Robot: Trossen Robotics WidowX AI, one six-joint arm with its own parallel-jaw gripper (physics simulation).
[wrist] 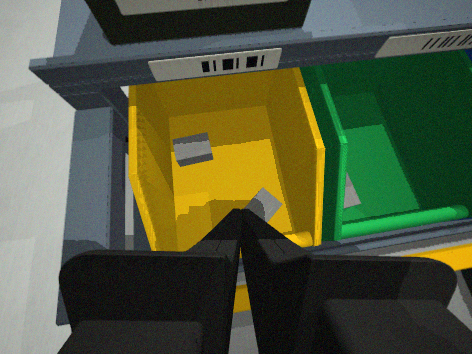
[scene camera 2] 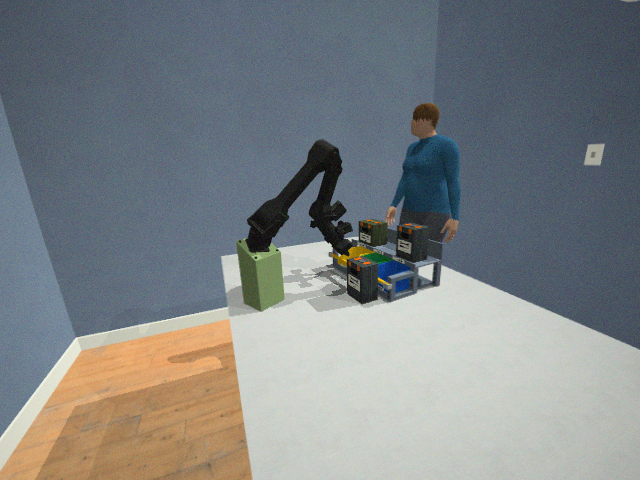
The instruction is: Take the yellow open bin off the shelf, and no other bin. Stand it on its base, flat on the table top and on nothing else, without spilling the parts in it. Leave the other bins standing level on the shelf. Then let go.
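Frame: origin at the arm's base, x up, y left, z back, level; millimetres.
Seen in the pictures: gripper, between the fingertips: (wrist: 240, 216) (scene camera 2: 348, 255); arm's base, origin of its link: (scene camera 2: 257, 245).
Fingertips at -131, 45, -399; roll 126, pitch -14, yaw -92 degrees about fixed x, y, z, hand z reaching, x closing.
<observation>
Pixels of each thing's top centre, then the offset from my fingertips to it, as dx, dy, dz. Level surfaces: height alone.
- yellow open bin, centre of its top: (wrist: 224, 130) (scene camera 2: 357, 250) +13, -2, -46
- green bin, centre of its top: (wrist: 415, 104) (scene camera 2: 373, 258) +13, -114, -39
- grey part, centre of its top: (wrist: 341, 188) -44, -87, -8
- blue bin, centre of its top: (scene camera 2: 393, 267) +13, -225, -29
- yellow strip, centre of its top: (wrist: 456, 259) (scene camera 2: 355, 266) -3, -107, +48
- dark green case, centre of its top: (scene camera 2: 372, 221) +129, -7, -127
- table, height of its surface: dx -68
The yellow open bin (scene camera 2: 360, 251) (wrist: 225, 170) stands in the shelf's lower bay, at the left end in the wrist view, with two grey parts (wrist: 193, 149) (wrist: 265, 204) visible in it. My gripper (scene camera 2: 346, 251) (wrist: 240, 216) is shut and empty. Its tips are over the bin's front part, and they hide part of the front wall. The green bin (scene camera 2: 377, 257) (wrist: 382, 165) stands close beside the yellow one, with a grey part (wrist: 351, 192) partly showing. The blue bin (scene camera 2: 395, 272) stands at the shelf's near end in the scene view.
The grey-blue shelf (scene camera 2: 435, 273) (wrist: 92, 185) has a yellow strip (wrist: 442, 257) along its front. A dark green case (scene camera 2: 373, 232) (wrist: 210, 26) and a dark case (scene camera 2: 412, 242) stand on its upper board. Another dark case (scene camera 2: 362, 280) stands on the table (scene camera 2: 439, 387) before the shelf. A person (scene camera 2: 430, 175) stands behind.
</observation>
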